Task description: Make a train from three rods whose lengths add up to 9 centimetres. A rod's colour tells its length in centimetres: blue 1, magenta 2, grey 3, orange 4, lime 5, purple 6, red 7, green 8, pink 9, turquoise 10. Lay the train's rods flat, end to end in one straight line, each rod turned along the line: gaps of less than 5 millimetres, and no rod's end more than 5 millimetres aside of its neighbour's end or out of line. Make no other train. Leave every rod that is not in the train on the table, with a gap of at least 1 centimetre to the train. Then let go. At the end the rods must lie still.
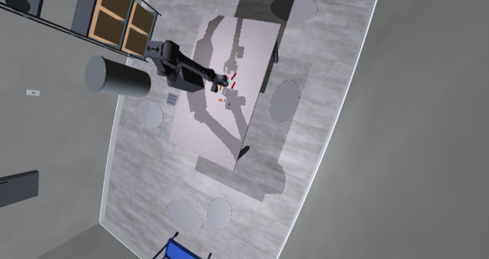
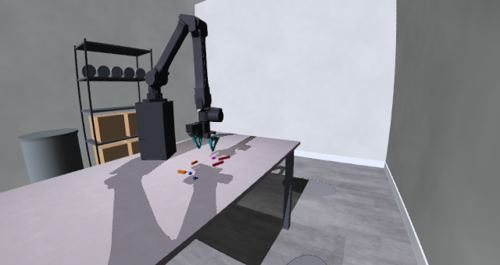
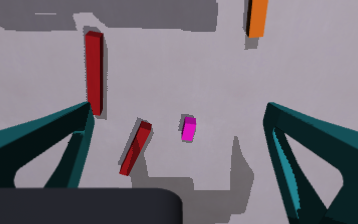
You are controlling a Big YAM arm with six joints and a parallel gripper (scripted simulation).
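My gripper is now 8 cm above the magenta rod, 7 cm to the right of it and 2 cm past it.
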